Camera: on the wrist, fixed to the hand. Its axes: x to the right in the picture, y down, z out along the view.
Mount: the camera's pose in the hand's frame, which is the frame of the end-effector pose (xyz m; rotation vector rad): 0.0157 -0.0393 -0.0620 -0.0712 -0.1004 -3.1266
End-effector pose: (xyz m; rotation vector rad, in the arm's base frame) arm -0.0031 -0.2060 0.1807 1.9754 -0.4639 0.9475
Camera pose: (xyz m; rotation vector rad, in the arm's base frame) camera 0.0042 -0.1321 0.1916 0.4908 1.9507 -1.1736
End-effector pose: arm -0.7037 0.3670 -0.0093 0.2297 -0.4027 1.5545
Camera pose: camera -0.6586 0.4052 -0.0556 0.4176 0.1418 -1.5426
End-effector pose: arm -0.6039 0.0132 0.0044 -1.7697 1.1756 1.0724
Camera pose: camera -0.5485 -0.0356 0.0182 -1.1473 -1.7760 -0.8429
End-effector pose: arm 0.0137 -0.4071 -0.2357 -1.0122 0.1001 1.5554
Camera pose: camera 0.0813 -0.4201 -0.2656 -0.0857 -1.0617 -1.3070
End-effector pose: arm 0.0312 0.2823 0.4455 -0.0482 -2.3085 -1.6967
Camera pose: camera 0.0211 0.2096 0.4296 -1.7891 0.0294 0.3666
